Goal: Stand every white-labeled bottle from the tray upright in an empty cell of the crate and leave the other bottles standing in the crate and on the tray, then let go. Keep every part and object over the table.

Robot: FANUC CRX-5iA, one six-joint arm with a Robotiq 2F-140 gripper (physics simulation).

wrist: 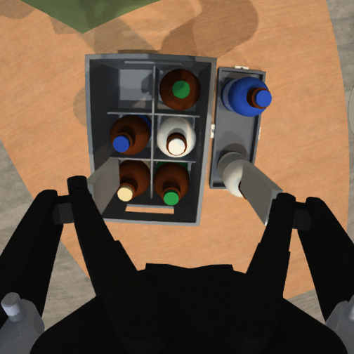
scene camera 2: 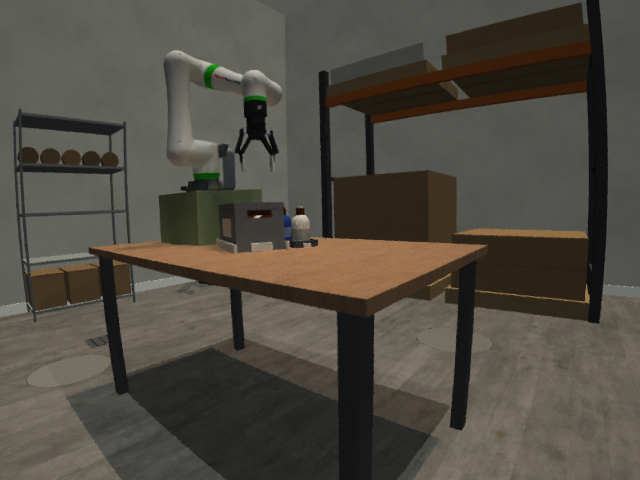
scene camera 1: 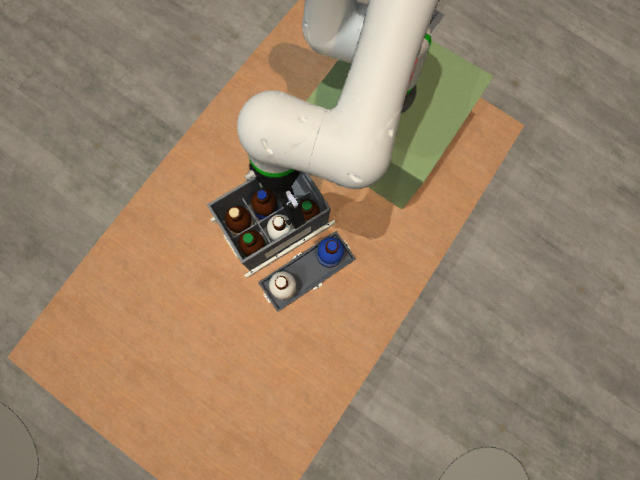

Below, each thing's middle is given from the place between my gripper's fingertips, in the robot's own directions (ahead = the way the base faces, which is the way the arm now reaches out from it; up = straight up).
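Labels:
Cream-capped bottle [wrist: 134, 175]: 220 mm below my hand, 130 mm to the right of it, 40 mm ahead of it.

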